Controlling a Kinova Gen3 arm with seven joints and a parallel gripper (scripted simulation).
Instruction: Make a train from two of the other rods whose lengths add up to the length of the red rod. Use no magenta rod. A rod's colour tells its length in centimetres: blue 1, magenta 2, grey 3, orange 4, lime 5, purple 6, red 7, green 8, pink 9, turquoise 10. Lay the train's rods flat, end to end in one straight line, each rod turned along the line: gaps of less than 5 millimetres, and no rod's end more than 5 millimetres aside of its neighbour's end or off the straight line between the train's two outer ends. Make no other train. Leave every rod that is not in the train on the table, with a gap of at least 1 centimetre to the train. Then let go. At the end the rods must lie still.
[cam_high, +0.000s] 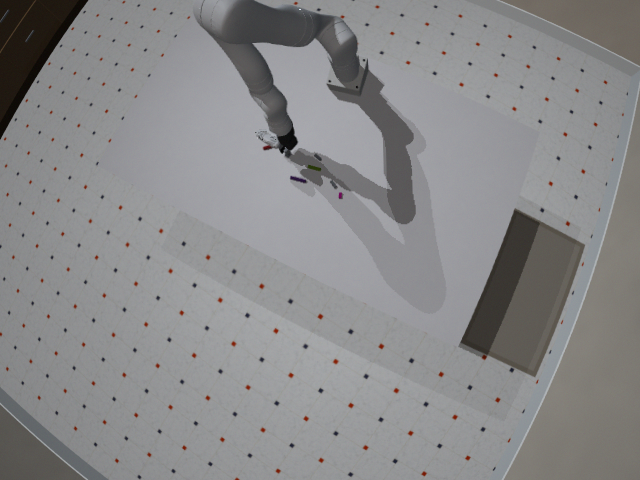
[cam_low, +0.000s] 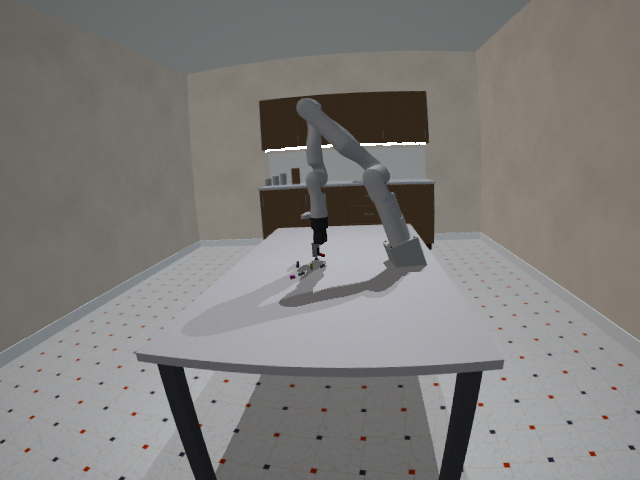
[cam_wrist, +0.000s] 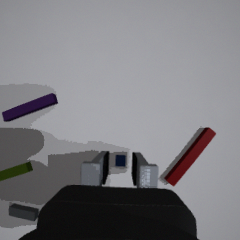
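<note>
Now: hand 30 mm above the blue rod. The rest, counted from my hand: purple rod 100 mm to the left, 50 mm ahead, 30 mm below; lime rod 120 mm to the left, 30 mm below, 20 mm behind; red rod 70 mm to the right, 30 mm below.
</note>
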